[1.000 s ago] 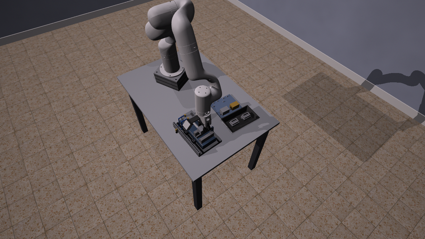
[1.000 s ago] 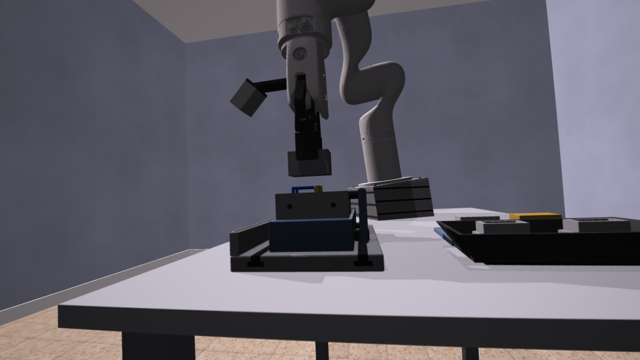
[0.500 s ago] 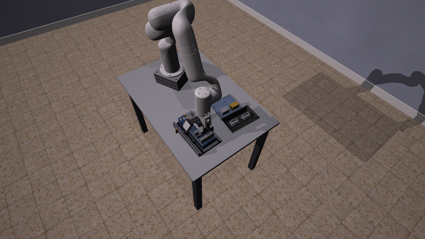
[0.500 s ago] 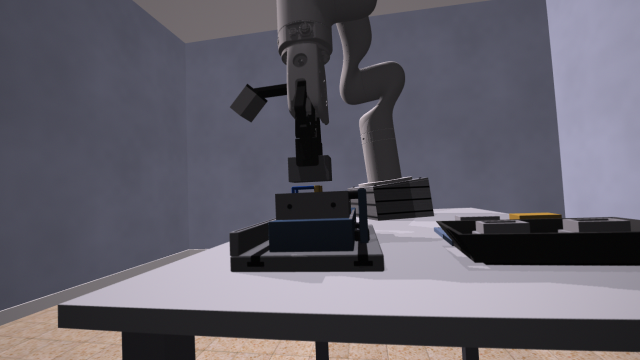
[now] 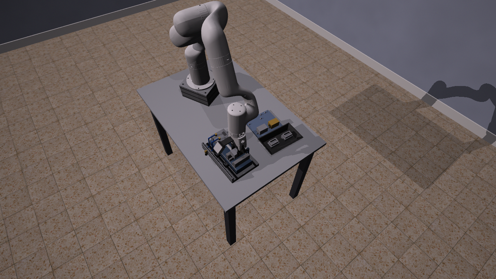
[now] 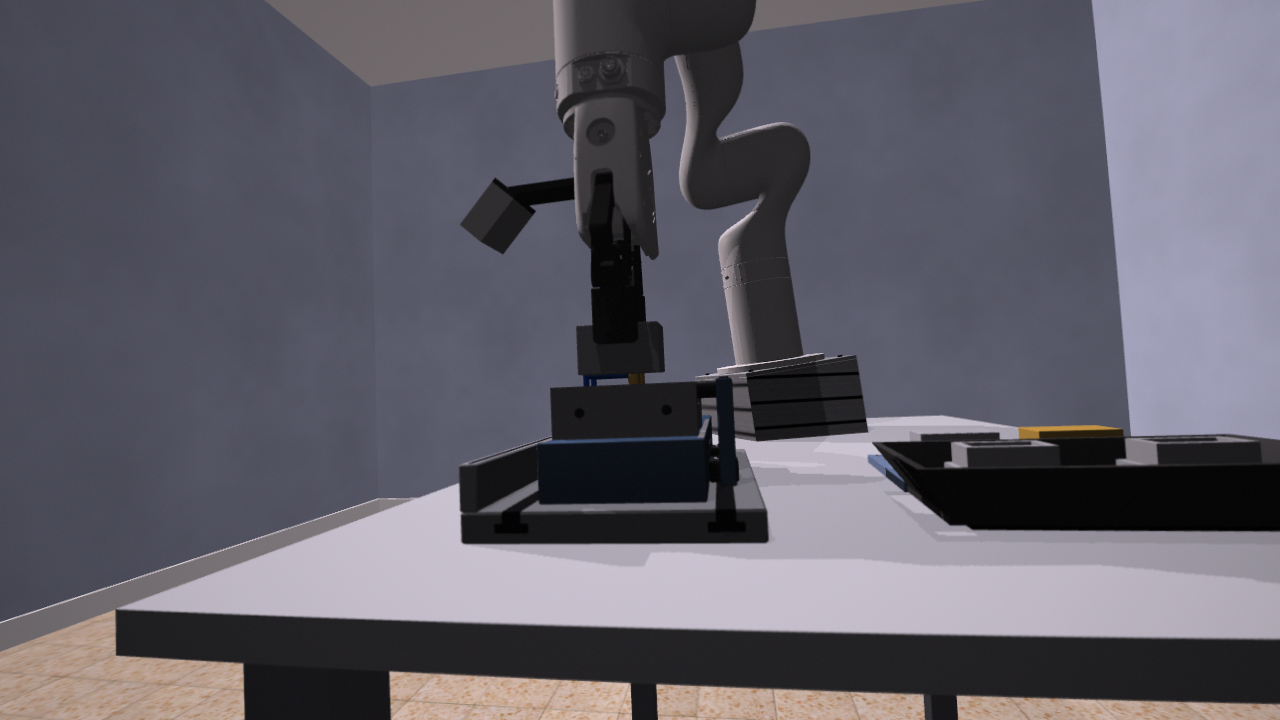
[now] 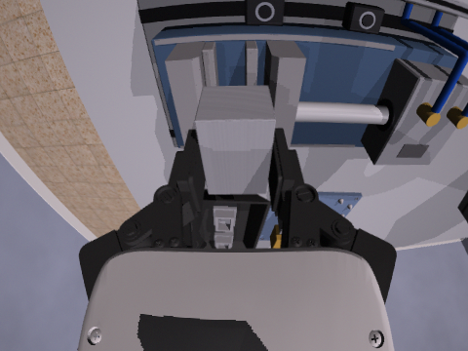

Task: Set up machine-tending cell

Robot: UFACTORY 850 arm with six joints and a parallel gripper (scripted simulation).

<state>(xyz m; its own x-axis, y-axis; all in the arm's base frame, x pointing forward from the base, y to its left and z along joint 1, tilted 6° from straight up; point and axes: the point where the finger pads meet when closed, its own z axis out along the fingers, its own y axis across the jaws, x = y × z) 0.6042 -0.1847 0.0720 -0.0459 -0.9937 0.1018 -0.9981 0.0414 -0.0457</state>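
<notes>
The aluminium blank is 2 cm below my hand. Also, from my hand: brass blank 7 cm behind, 36 cm to the left, 12 cm below.
</notes>
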